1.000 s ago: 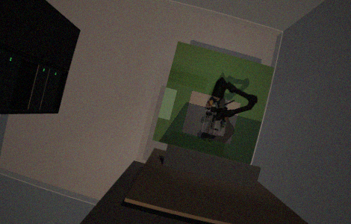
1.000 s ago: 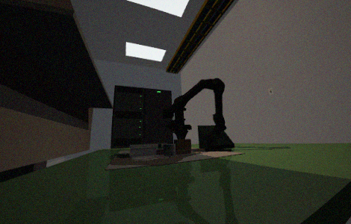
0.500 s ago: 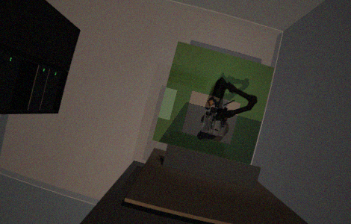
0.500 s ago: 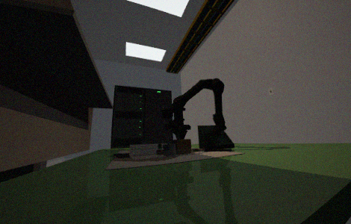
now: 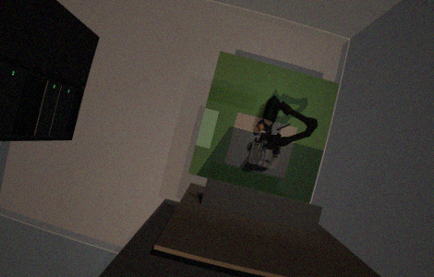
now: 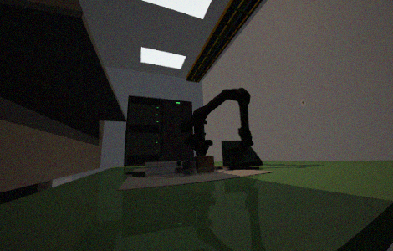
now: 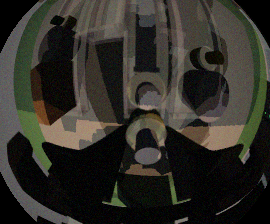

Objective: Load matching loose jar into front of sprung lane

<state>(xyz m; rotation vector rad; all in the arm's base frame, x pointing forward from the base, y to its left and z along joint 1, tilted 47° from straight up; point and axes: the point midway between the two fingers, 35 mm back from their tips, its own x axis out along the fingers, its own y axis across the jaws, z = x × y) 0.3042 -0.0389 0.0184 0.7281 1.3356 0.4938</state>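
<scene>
Now: gripper tip 80 mm short of the tan mat, 30 mm to the left of it and 50 mm above it. The rest, counted from my gripper tip: lane rack 170 mm ahead, 10 mm to the left, 30 mm below.
</scene>
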